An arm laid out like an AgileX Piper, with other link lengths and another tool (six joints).
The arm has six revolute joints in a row. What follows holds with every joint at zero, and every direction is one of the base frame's.
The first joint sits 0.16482 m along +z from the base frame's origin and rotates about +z.
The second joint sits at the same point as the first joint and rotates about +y.
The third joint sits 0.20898 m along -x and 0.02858 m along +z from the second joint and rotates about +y.
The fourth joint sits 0.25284 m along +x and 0.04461 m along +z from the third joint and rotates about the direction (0.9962, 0, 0.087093).
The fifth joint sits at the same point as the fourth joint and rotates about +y.
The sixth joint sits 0.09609 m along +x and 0.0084 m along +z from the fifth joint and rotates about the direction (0.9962, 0, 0.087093).
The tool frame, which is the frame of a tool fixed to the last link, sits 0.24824 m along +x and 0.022 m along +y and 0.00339 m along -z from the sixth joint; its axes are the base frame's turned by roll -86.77, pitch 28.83 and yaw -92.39 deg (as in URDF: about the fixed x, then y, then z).
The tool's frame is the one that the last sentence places.
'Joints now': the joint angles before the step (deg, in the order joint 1, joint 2, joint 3, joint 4, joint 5, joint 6). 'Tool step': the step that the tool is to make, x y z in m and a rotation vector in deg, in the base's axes. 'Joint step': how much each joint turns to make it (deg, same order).
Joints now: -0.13, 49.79, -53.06, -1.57, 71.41, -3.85
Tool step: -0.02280, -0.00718, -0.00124, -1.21, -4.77, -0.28
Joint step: 0.02, -15.11, 9.89, -1.25, 0.45, 0.05
